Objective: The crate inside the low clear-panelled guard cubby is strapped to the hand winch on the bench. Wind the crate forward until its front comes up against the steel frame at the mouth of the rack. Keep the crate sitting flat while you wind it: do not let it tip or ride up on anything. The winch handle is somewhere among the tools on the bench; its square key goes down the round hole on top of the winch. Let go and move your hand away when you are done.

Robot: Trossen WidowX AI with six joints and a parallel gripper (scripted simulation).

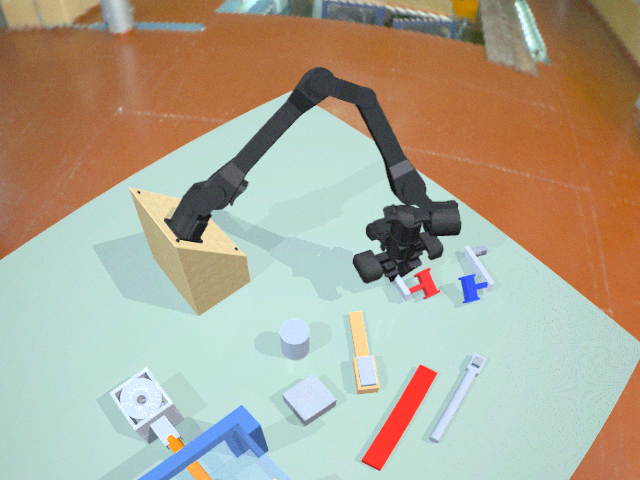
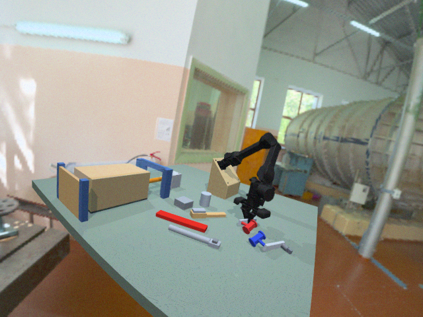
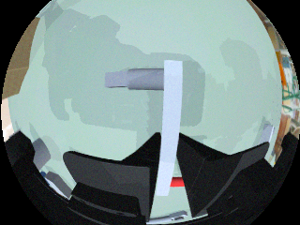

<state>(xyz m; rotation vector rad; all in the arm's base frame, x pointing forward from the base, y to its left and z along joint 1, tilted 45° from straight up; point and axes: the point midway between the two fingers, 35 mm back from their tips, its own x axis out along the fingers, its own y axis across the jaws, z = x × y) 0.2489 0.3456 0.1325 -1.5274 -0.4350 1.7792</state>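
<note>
My gripper tip is 60 mm short of the red knob, 20 mm to the right of it and 20 mm below it. Also, from my gripper tip: blue knob 140 mm ahead, 110 mm to the left, 20 mm above; then blue-knobbed handle 120 mm ahead, 150 mm to the left, 10 mm above; then winch handle 10 mm ahead, 10 mm above.
</note>
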